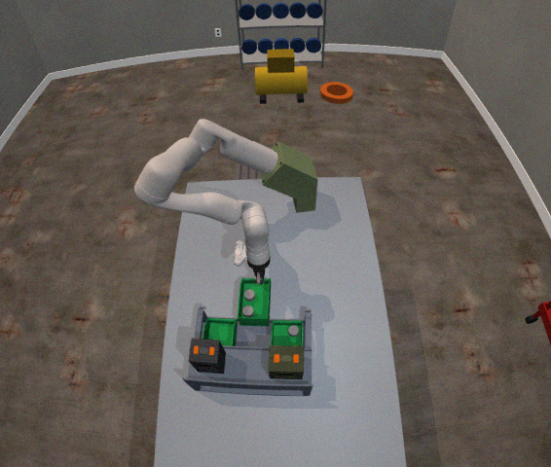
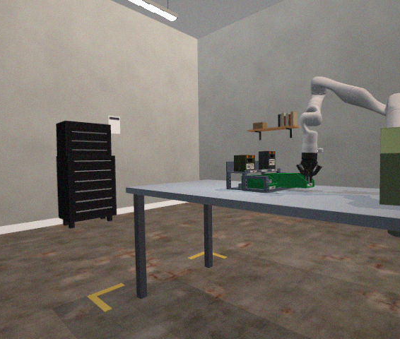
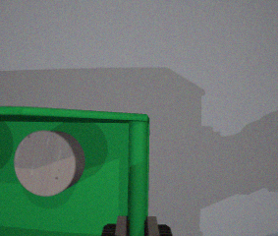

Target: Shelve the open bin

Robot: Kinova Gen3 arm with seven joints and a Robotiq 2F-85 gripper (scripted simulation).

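My gripper is now 26 cm short of the grey shelf, 6 cm to the left of it and 1 cm below it.
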